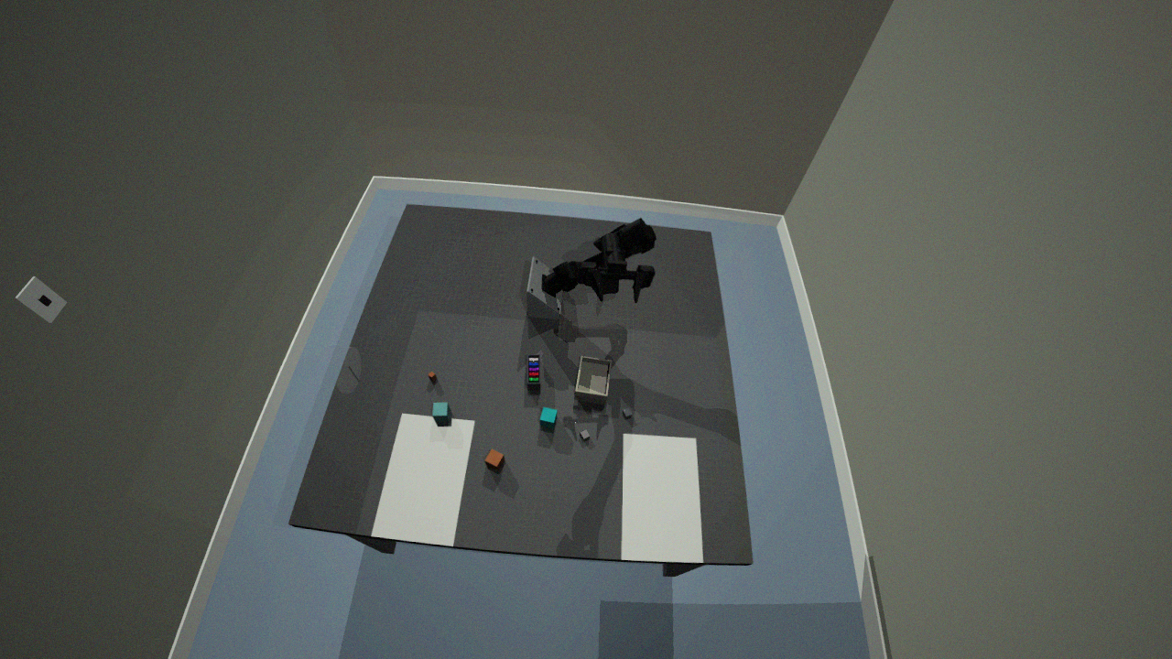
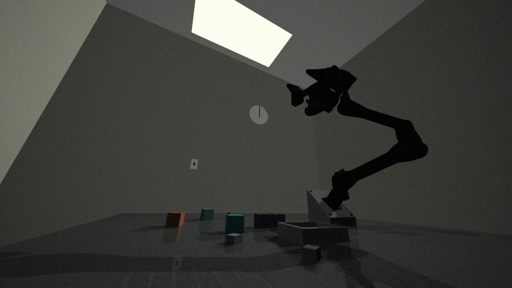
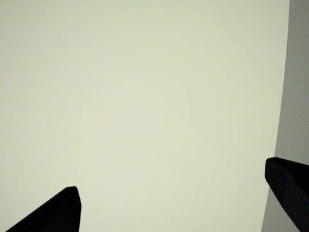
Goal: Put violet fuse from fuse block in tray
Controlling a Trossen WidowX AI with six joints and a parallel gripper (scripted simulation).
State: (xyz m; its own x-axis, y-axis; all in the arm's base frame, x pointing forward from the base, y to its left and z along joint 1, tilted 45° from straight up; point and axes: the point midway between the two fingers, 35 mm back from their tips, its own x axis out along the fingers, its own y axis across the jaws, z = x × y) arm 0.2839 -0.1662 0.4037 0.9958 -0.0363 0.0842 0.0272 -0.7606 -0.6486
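The violet fuse lies 44 cm below my gripper tip, 21 cm to the right of it and 5 cm behind it. Also, from my gripper tip: red fuse: 44 cm below, 21 cm to the right, 3 cm behind; then tray: 46 cm below, 3 cm behind, 2 cm to the right; then green fuse: 44 cm below, 21 cm to the right, 1 cm behind.
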